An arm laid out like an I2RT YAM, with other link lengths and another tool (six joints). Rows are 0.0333 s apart.
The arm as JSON. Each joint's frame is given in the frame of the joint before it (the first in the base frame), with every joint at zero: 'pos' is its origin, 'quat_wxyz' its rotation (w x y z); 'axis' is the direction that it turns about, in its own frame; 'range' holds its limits. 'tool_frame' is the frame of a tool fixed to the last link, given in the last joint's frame.
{
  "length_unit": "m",
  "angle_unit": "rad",
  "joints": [
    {
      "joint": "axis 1",
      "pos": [
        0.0,
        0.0,
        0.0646
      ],
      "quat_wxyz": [
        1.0,
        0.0,
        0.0,
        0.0
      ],
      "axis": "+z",
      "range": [
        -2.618,
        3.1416
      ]
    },
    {
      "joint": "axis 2",
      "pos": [
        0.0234,
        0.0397,
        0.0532
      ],
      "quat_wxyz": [
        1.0,
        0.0,
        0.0,
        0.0
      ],
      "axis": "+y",
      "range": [
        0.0,
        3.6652
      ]
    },
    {
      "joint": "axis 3",
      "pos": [
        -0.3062,
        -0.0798,
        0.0
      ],
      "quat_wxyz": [
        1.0,
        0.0,
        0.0,
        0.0
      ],
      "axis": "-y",
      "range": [
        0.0,
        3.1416
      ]
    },
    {
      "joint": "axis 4",
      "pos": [
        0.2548,
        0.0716,
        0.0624
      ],
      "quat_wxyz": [
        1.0,
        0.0,
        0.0,
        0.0
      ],
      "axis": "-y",
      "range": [
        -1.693,
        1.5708
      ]
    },
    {
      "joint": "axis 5",
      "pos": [
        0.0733,
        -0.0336,
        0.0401
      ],
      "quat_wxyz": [
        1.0,
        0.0,
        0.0,
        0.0
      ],
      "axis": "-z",
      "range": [
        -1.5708,
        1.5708
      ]
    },
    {
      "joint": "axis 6",
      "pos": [
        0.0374,
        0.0,
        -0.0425
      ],
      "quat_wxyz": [
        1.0,
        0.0,
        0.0,
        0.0
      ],
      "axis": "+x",
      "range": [
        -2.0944,
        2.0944
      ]
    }
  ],
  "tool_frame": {
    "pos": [
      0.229,
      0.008,
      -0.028
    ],
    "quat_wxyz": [
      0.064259,
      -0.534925,
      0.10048,
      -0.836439
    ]
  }
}
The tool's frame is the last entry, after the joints.
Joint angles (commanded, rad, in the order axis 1, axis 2, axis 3, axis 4, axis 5, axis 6), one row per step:
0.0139 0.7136 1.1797 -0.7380 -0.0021 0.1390
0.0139 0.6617 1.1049 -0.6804 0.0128 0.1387
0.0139 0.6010 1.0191 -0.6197 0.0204 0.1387
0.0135 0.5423 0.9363 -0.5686 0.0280 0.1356
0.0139 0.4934 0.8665 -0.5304 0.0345 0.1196
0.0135 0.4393 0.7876 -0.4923 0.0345 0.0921
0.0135 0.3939 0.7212 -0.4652 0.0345 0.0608
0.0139 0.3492 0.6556 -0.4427 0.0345 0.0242
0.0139 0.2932 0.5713 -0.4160 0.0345 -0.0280
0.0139 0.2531 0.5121 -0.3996 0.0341 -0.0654
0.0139 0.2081 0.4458 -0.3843 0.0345 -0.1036
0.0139 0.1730 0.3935 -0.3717 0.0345 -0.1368
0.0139 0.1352 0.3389 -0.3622 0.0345 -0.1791
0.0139 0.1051 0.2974 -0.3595 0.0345 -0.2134
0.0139 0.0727 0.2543 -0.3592 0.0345 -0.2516
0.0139 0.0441 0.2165 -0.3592 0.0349 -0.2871
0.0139 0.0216 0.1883 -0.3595 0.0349 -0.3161
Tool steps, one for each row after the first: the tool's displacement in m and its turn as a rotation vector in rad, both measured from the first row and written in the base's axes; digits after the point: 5 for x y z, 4 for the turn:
-0.00209 -0.00401 -0.00578 -0.0036 -0.0348 -0.0143
-0.00524 -0.00608 -0.01437 -0.0046 -0.0704 -0.0218
-0.00861 -0.00835 -0.02570 -0.0087 -0.0974 -0.0290
-0.01135 -0.01043 -0.03763 -0.0252 -0.1146 -0.0316
-0.01411 -0.01133 -0.05367 -0.0517 -0.1278 -0.0265
-0.01631 -0.01222 -0.06928 -0.0822 -0.1338 -0.0203
-0.01833 -0.01314 -0.08648 -0.1180 -0.1352 -0.0125
-0.02018 -0.01462 -0.11008 -0.1692 -0.1333 -0.0018
-0.02132 -0.01559 -0.12742 -0.2058 -0.1304 0.0066
-0.02238 -0.01680 -0.14796 -0.2433 -0.1241 0.0148
-0.02279 -0.01776 -0.16421 -0.2758 -0.1193 0.0224
-0.02329 -0.01899 -0.18216 -0.3171 -0.1117 0.0325
-0.02391 -0.02000 -0.19697 -0.3506 -0.1028 0.0414
-0.02459 -0.02112 -0.21287 -0.3877 -0.0922 0.0518
-0.02500 -0.02226 -0.22684 -0.4222 -0.0827 0.0614
-0.02521 -0.02311 -0.23704 -0.4503 -0.0765 0.0694

